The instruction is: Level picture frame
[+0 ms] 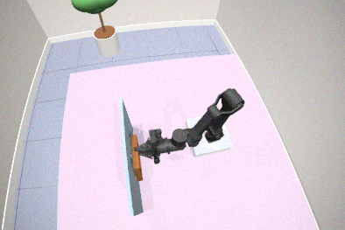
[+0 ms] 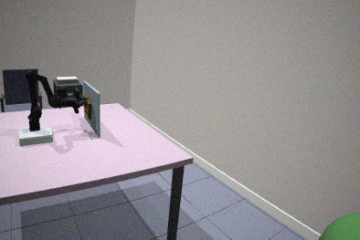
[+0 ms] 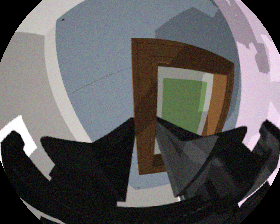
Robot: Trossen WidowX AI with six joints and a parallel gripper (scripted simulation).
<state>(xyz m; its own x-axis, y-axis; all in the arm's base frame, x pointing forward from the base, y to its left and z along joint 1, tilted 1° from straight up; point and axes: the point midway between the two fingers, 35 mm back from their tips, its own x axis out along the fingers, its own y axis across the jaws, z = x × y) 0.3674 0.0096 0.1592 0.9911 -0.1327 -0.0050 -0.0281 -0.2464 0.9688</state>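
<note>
Right now the brown wooden picture frame is 1 cm ahead of my gripper tip, 2 cm to the left of it and 5 cm below it. Also, from my gripper tip: wall panel 2 cm ahead, 2 cm to the left, 6 cm below.
</note>
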